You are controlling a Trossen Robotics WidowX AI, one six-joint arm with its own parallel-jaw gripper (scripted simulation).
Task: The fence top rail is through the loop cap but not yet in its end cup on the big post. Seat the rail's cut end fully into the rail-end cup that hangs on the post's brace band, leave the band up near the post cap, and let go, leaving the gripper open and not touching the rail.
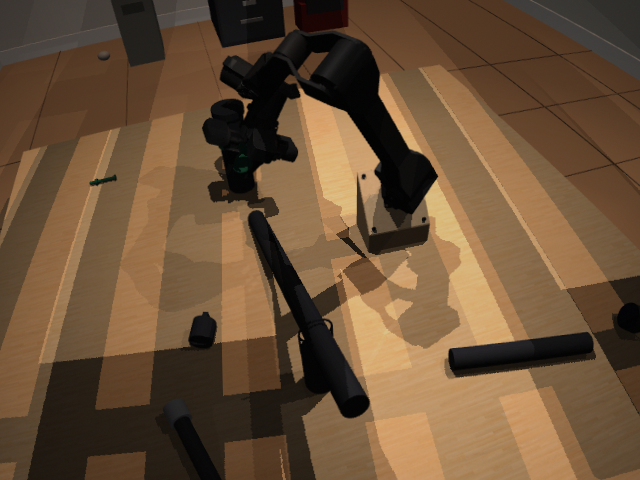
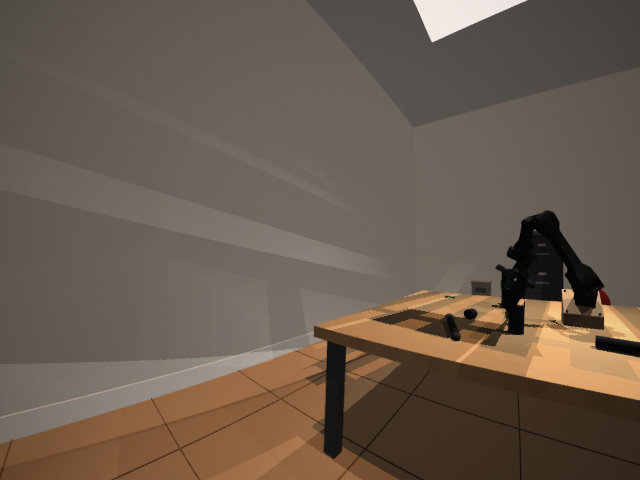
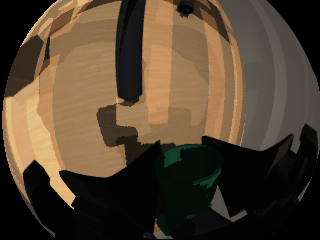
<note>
In view: the gripper point(image 1: 236, 175), a rail-end cup point(image 3: 188, 174), a dark top rail point(image 1: 352, 401), a dark tube point(image 1: 486, 355), a short line post point(image 1: 314, 381) and a big post point(image 1: 232, 111).
The gripper also shows in image 3 point(image 3: 181, 143). Image 3 misses the dark tube: it is out of frame.
</note>
